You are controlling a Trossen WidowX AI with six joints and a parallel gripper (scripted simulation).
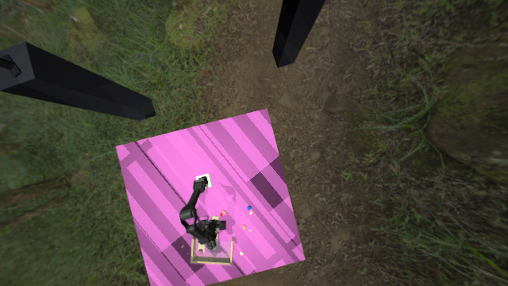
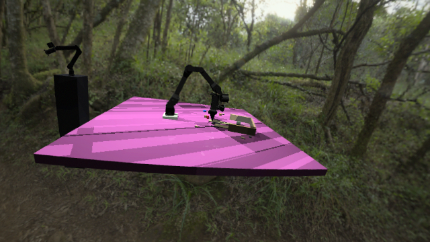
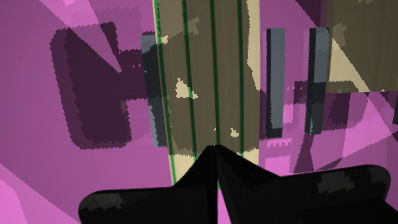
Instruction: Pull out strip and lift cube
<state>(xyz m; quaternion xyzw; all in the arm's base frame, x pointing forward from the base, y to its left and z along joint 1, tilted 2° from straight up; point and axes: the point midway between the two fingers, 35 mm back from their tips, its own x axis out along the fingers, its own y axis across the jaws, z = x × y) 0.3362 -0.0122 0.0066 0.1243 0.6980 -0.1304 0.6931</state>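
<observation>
My gripper tip is now 9 cm short of the green-striped strip and 4 cm to the left of it. Also, from my gripper tip: blue thing (1 cm behind, 29 cm to the left).
</observation>
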